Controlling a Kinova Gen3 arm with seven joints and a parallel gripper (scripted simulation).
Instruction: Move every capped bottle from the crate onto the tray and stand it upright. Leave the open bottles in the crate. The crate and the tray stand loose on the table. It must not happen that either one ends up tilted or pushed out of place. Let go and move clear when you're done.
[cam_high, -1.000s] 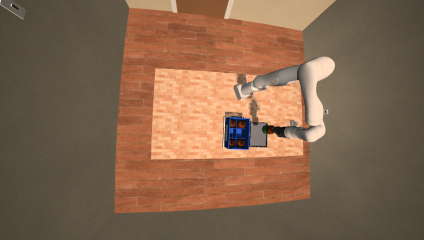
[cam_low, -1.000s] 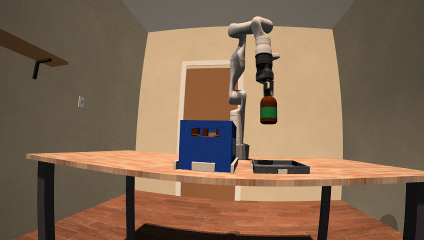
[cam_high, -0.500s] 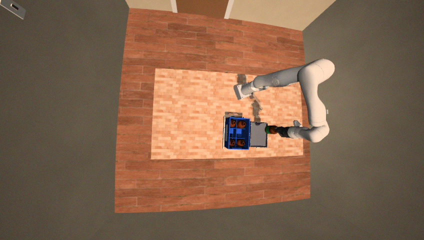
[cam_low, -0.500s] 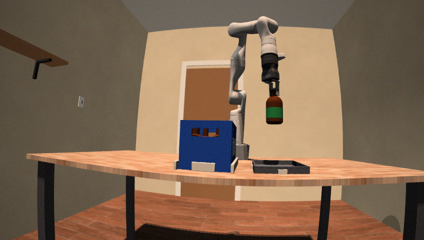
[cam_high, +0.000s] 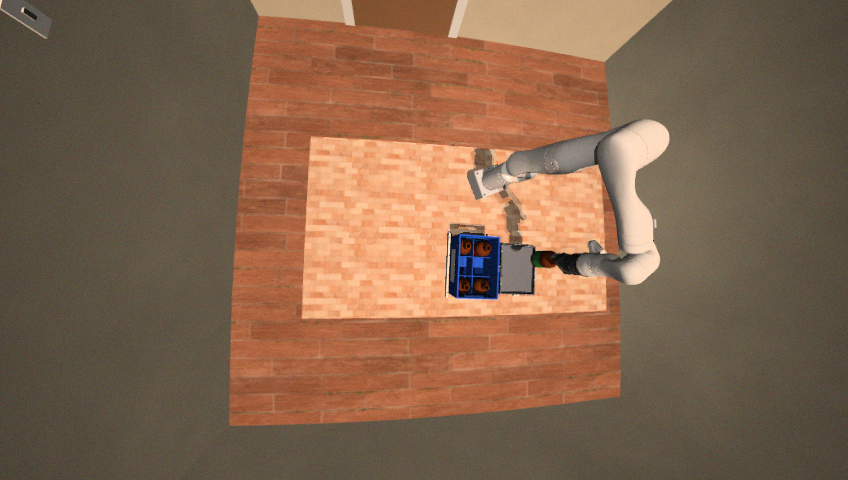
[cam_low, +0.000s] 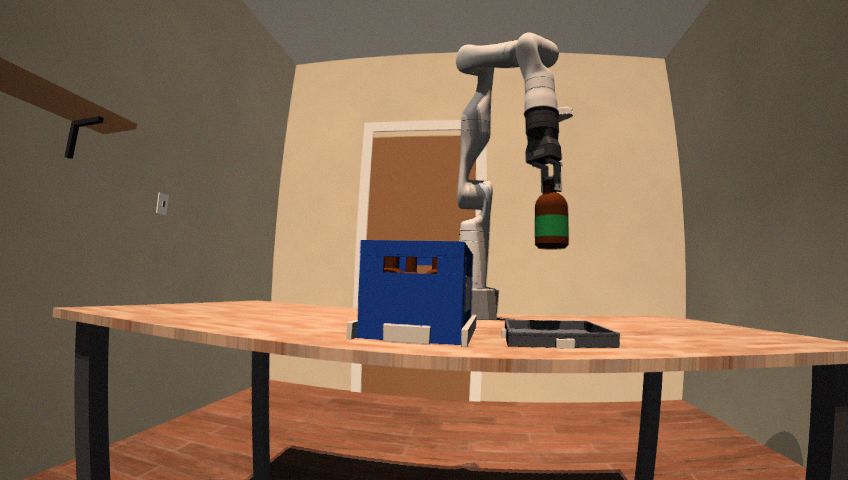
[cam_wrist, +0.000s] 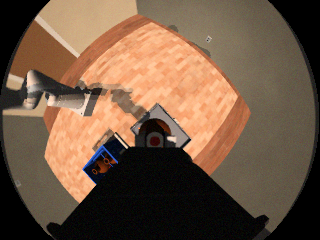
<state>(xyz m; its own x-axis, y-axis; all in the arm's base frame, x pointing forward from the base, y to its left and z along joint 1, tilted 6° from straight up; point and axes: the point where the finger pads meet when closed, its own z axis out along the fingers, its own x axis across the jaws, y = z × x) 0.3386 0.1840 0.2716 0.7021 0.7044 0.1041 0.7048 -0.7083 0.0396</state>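
Now: hand 60 mm above the glass bottle. From my hand the other things lie so: blue crate (50 mm ahead, 270 mm to the right, 240 mm below); grey tray (60 mm ahead, 310 mm below).
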